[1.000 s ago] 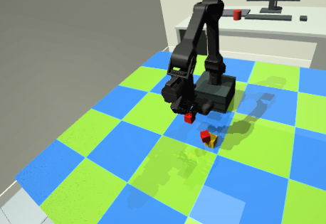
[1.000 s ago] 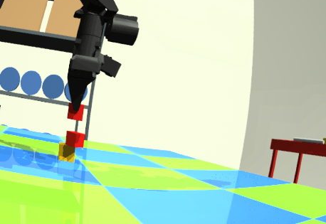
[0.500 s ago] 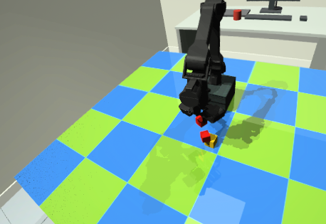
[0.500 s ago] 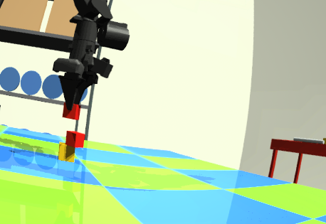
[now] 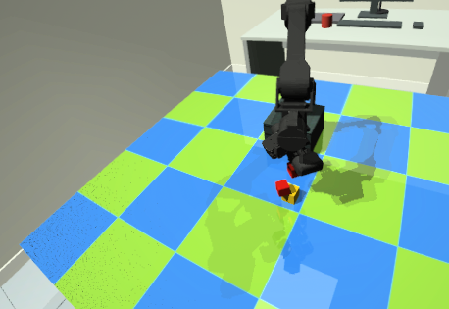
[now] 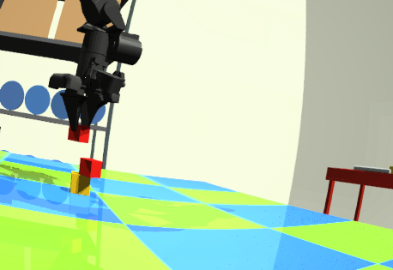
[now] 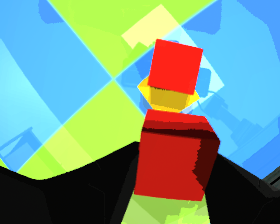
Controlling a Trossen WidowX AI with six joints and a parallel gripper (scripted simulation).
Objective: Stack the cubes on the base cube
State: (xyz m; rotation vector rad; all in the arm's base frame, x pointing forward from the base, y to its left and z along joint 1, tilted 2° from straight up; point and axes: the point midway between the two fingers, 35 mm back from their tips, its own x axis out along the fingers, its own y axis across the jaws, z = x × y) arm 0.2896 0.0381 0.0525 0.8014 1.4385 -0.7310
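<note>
The yellow base cube lies 10 mm ahead of my gripper tip, 10 mm to the right of it and 100 mm below it.
</note>
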